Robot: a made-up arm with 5 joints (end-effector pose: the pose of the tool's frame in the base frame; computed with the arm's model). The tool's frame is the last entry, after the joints.
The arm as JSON. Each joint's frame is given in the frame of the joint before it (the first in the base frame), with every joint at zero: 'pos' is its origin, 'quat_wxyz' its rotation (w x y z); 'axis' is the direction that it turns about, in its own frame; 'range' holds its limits. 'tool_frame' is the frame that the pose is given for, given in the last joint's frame.
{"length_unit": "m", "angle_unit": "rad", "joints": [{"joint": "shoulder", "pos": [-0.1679, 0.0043, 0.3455], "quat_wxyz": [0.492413, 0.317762, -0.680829, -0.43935], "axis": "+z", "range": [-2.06, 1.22]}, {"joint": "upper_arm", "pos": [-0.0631, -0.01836, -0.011], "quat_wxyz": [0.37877, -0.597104, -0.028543, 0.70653], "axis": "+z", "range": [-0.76, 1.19]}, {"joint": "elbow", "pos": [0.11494, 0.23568, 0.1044], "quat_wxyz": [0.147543, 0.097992, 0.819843, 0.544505], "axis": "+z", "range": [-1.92, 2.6]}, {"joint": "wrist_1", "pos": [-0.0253, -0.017, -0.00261], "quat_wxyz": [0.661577, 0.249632, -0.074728, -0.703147], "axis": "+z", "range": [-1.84, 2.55]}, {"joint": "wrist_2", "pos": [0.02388, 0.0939, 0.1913], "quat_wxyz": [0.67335, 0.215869, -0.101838, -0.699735], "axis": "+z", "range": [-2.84, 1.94]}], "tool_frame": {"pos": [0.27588, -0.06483, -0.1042], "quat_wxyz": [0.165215, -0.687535, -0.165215, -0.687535]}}
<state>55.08 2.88 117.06 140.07 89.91</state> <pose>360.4 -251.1 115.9 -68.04 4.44 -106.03</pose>
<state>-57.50 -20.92 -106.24 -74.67 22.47</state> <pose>139.7 353.8 509.7 -91.51 3.70 -3.51</pose>
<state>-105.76 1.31 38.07 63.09 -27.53</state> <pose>-15.7 -41.7 523.0 165.45 22.23 -25.55</pose>
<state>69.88 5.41 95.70 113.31 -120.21</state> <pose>165.8 -49.5 381.0 41.41 -39.50 -102.42</pose>
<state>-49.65 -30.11 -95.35 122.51 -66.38</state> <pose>6.9 285.1 638.8 14.74 -53.06 8.15</pose>
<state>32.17 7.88 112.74 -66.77 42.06</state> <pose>-45.5 -195.9 258.1 49.08 17.19 -49.59</pose>
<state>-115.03 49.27 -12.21 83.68 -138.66</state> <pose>-227.9 367.4 935.9 31.08 -24.90 7.39</pose>
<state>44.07 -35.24 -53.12 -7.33 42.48</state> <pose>177.0 332.2 333.3 -53.09 12.35 3.33</pose>
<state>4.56 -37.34 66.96 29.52 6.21</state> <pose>1.6 -13.7 316.3 122.67 -36.25 -61.39</pose>
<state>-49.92 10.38 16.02 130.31 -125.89</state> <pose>220.8 170.0 712.1 54.85 15.92 -46.50</pose>
